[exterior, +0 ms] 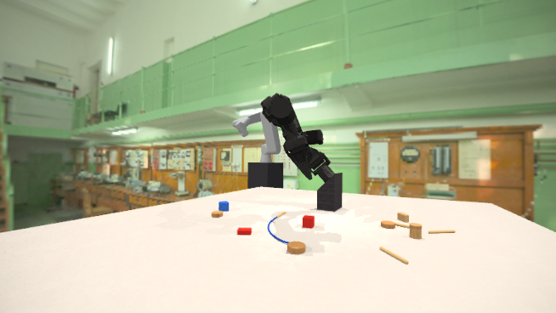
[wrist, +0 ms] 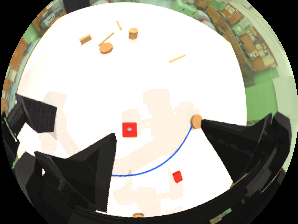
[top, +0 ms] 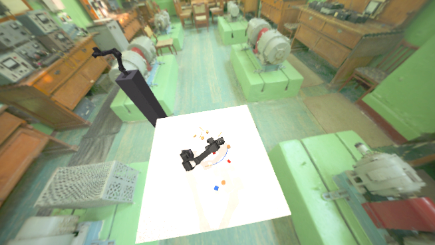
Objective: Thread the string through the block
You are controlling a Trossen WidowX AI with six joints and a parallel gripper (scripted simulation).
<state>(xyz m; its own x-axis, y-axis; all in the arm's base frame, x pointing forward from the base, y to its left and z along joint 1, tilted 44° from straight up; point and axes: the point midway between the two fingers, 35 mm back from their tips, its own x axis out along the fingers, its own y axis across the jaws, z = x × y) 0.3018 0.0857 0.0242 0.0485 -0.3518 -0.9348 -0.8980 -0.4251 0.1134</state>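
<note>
Right now the red cube is 30 mm behind my gripper tip, 20 mm to the right of it and 130 mm below it. Round my gripper tip: thin wooden stick: 70 mm behind, 150 mm to the right, 140 mm below; then flat red piece: 130 mm ahead, 120 mm to the right, 140 mm below; then round wooden button: 140 mm ahead, 50 mm to the left, 140 mm below.
</note>
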